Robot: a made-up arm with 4 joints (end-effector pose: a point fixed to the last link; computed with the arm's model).
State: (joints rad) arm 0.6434 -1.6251 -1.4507 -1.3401
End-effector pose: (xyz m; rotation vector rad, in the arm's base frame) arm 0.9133 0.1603 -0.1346 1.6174 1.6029 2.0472
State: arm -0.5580 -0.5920 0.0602 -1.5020
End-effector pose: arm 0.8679 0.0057 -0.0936 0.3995 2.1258 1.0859
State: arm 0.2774 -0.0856 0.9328 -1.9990
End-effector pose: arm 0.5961 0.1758 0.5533 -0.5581 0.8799 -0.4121
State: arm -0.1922 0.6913 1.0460 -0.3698
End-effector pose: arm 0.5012 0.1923 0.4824 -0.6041 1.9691 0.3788
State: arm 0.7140 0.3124 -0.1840 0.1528
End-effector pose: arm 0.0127 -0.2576 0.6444 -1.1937 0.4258 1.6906
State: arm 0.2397 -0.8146 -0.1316 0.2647
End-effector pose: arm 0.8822 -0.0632 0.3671 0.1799 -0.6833 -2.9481
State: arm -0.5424 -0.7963 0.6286 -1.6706
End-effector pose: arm 0.7890 0.2536 -0.1063 -0.3299 2.1926 0.9902
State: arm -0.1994 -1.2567 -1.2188 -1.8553
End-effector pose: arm 0.7065 0.0390 -0.4952 1.8988 2.1947 1.0781
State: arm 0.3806 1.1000 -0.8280 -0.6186
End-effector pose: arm -0.2147 -0.2661 0.4008 -0.5835 -0.2218 1.0408
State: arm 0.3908 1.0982 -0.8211 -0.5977
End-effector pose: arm -0.2180 -0.2648 0.3976 -0.6067 -0.2228 1.0448
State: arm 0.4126 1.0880 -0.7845 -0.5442
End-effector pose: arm -0.2245 -0.2576 0.3967 -0.6605 -0.2039 1.0480
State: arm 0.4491 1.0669 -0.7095 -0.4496
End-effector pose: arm -0.2347 -0.2424 0.3991 -0.7507 -0.1560 1.0506
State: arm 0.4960 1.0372 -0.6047 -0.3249
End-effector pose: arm -0.2462 -0.2208 0.4046 -0.8632 -0.0798 1.0540
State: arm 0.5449 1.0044 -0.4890 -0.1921
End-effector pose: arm -0.2561 -0.1963 0.4124 -0.9750 0.0143 1.0595
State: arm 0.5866 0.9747 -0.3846 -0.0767
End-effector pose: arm -0.2625 -0.1736 0.4210 -1.0644 0.1068 1.0665
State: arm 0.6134 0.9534 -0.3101 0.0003
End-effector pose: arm -0.2650 -0.1569 0.4289 -1.1182 0.1772 1.0724
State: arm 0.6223 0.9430 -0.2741 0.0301
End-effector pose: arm -0.2643 -0.1485 0.4348 -1.1350 0.2133 1.0744
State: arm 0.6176 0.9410 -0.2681 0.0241
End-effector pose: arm -0.2618 -0.1467 0.4390 -1.1258 0.2213 1.0727
